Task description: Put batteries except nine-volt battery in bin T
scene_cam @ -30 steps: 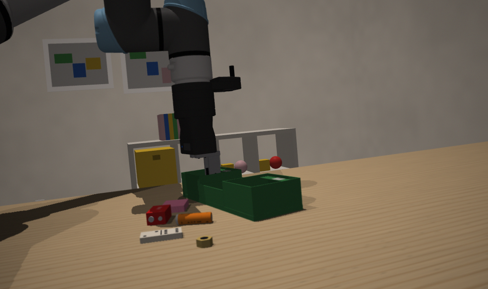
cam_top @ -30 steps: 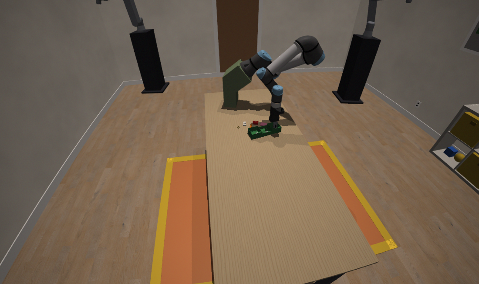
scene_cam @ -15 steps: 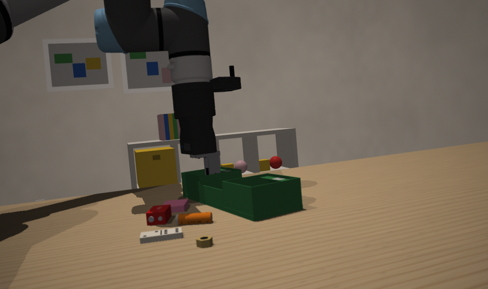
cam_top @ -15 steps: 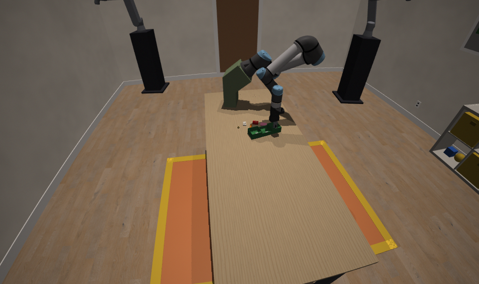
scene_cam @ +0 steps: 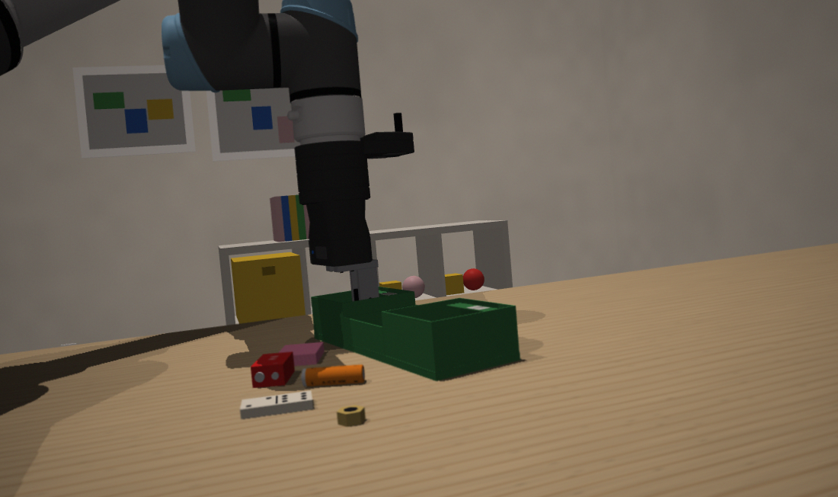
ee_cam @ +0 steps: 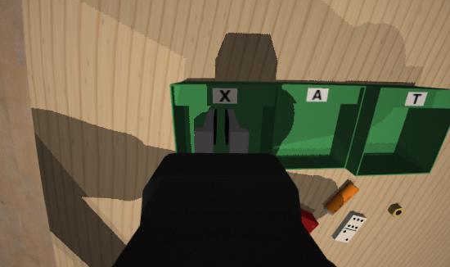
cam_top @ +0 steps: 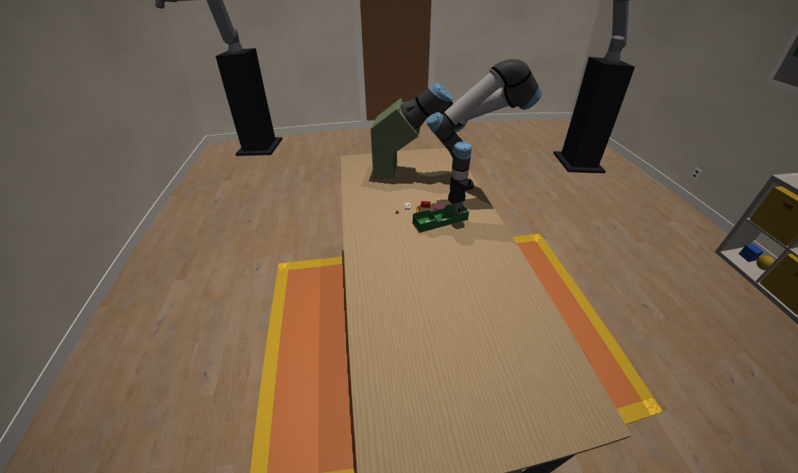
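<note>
Now: hand 190 mm to the left of the orange cylindrical battery, 40 mm past it and 30 mm above it. From my hand the other things lie so: joined green bins: 80 mm to the right, 30 mm ahead, 10 mm below; pink block: 80 mm to the right, 70 mm behind, 30 mm below; red nine-volt battery: 160 mm to the right, 90 mm behind, 30 mm below.
</note>
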